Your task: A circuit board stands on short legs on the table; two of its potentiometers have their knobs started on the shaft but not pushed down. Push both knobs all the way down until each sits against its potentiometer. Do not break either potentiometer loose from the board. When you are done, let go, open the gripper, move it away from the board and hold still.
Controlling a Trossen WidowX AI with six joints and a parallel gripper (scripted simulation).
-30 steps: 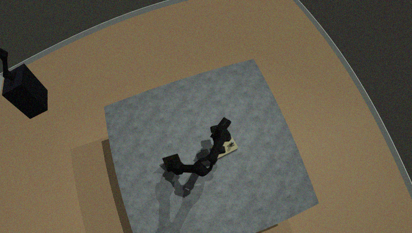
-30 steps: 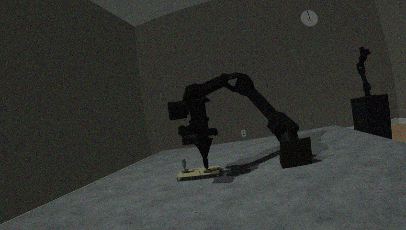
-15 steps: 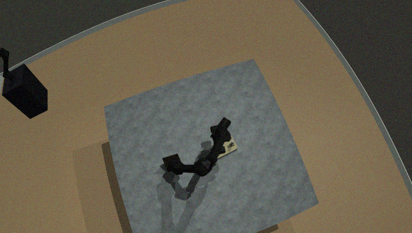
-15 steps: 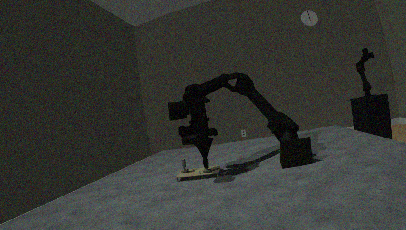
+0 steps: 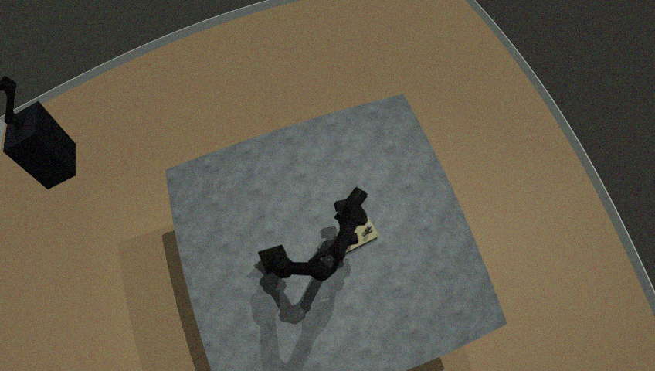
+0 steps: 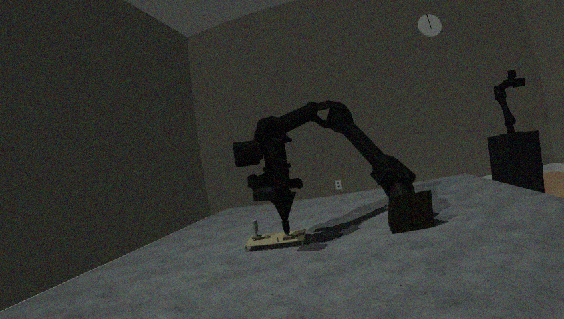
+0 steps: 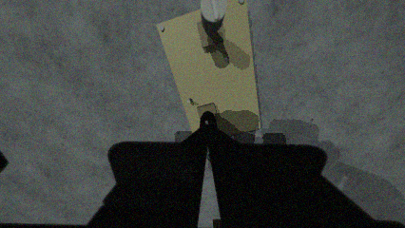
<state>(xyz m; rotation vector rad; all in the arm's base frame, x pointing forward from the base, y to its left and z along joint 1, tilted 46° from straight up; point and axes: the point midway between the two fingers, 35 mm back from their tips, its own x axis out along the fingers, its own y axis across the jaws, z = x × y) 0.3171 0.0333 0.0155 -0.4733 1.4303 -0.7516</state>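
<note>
My gripper tip is now 1 cm above the dark knob. Round my gripper tip: light grey knob (9 cm ahead, 2 cm to the right, 1 cm below).
</note>
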